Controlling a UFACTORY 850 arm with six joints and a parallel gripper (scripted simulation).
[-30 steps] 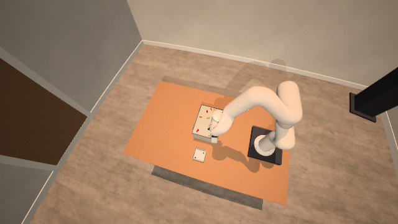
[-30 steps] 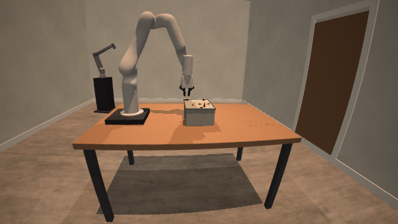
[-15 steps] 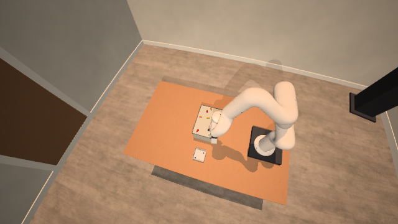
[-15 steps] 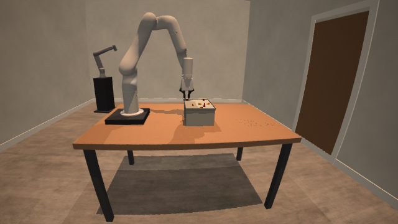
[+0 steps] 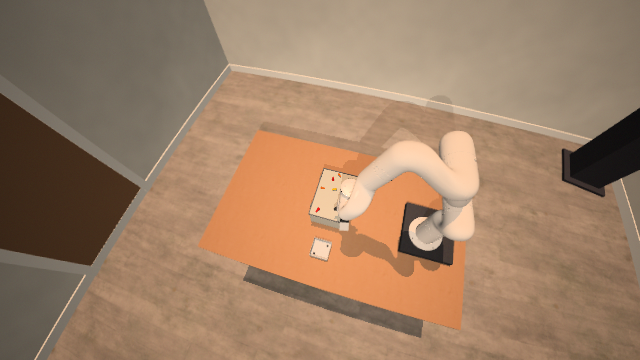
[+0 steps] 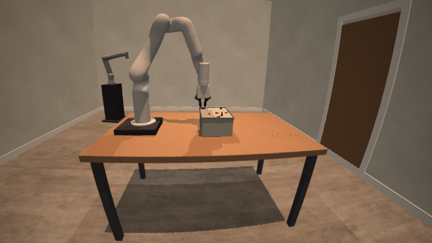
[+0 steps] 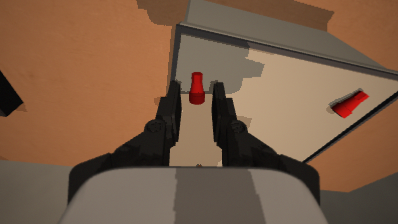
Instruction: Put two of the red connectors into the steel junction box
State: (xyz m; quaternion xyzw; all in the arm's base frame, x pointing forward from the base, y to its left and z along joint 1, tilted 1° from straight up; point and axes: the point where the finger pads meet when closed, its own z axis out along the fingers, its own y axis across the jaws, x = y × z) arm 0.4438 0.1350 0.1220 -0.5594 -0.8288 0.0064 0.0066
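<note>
Right now my hand is 5 cm short of the steel junction box, 20 cm to the right of it and 17 cm above it. From my hand the other things lie so: tool case (11 cm ahead, 8 cm to the right, 7 cm below); yellow connector (12 cm ahead, 11 cm to the right, 3 cm below).
</note>
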